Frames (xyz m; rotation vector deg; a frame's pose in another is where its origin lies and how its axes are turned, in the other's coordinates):
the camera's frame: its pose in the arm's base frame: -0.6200 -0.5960 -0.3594 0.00 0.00 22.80
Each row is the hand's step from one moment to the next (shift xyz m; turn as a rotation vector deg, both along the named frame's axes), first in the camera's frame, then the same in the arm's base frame.
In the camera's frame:
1: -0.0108 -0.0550 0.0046 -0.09 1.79 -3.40
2: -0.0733 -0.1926 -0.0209 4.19 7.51 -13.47
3: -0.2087 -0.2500 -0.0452 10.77 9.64 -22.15
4: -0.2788 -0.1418 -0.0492 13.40 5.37 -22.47
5: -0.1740 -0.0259 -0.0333 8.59 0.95 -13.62
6: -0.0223 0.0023 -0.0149 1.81 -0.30 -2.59
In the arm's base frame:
1: 0.0114 -0.0549 0.0046 -0.78 1.62 -3.40
2: 0.0071 -0.2060 -0.0209 0.95 8.55 -13.47
3: -0.0955 -0.3113 -0.0452 6.19 13.06 -22.15
4: -0.2021 -0.2388 -0.0492 10.27 10.14 -22.47
5: -0.1504 -0.0913 -0.0333 7.55 4.20 -13.62
6: -0.0214 -0.0065 -0.0149 1.78 0.42 -2.59

